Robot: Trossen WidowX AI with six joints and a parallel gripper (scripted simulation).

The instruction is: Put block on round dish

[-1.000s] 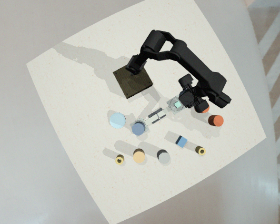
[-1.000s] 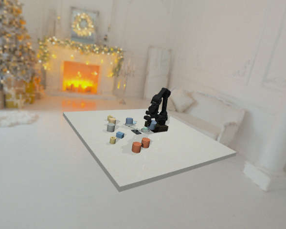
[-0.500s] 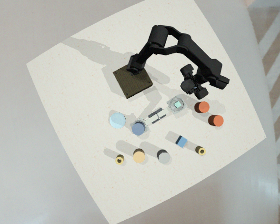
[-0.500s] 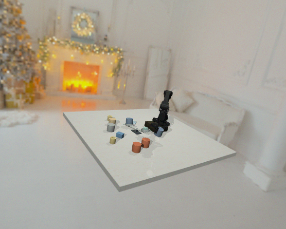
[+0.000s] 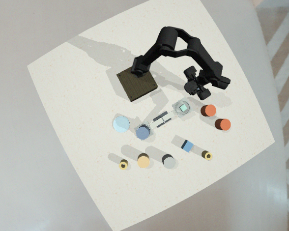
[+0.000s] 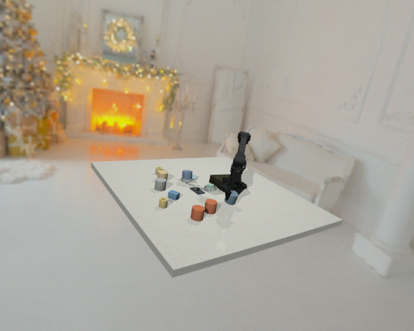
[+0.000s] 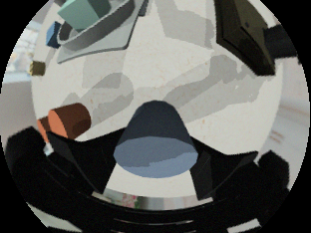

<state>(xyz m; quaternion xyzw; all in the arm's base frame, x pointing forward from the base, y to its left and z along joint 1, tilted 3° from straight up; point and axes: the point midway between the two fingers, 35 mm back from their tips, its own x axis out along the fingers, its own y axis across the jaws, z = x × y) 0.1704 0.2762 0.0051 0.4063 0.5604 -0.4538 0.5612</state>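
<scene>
Right now the pale green block is 11 cm ahead of my gripper tip, 10 cm to the right of it and 4 cm above it. Also, from my gripper tip: small balance (14 cm ahead, 22 cm to the right, 1 cm below); blue block (34 cm ahead, 12 cm to the right, 2 cm below); round pale blue dish (9 cm ahead, 47 cm to the right, 4 cm below).
</scene>
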